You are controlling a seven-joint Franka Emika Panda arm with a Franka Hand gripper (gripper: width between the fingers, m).
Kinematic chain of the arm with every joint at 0, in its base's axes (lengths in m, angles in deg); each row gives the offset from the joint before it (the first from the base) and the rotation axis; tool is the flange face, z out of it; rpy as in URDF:
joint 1: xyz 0 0 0.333 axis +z
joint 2: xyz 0 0 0 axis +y
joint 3: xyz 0 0 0.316 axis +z
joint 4: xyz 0.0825 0 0 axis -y
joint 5: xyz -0.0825 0 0.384 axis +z
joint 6: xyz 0 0 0 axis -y
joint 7: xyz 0.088 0 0 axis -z
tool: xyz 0 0 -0.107 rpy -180 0 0
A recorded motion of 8 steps. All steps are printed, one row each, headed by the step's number.
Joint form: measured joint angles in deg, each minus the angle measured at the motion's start. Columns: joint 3, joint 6, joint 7, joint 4, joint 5, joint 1, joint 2.
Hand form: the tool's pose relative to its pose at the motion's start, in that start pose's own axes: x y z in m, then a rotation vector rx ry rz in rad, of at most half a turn. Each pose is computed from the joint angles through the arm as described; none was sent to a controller.
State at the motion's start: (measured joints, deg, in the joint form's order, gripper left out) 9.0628 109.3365 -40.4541 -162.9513 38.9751 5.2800 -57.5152
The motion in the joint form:
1: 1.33 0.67 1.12 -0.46 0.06 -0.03 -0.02
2: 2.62 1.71 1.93 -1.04 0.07 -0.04 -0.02
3: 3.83 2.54 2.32 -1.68 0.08 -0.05 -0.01
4: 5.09 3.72 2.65 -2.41 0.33 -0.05 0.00
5: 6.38 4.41 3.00 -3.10 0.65 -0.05 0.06
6: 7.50 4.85 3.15 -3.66 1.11 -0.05 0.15
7: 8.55 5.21 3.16 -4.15 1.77 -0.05 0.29
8: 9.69 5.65 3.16 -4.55 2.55 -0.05 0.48
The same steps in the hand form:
1: -0.0002 -0.0019 0.0060 -0.0164 -0.0114 0.0126
2: -0.0006 -0.0028 0.0121 -0.0364 -0.0194 0.0207
3: -0.0019 -0.0033 0.0187 -0.0531 -0.0301 0.0228
4: -0.0031 -0.0034 0.0254 -0.0708 -0.0352 0.0254
5: -0.0049 -0.0041 0.0327 -0.0826 -0.0466 0.0288
6: -0.0066 -0.0049 0.0392 -0.0889 -0.0568 0.0303
7: -0.0080 -0.0058 0.0454 -0.0912 -0.0652 0.0313
8: -0.0089 -0.0071 0.0513 -0.0939 -0.0717 0.0315

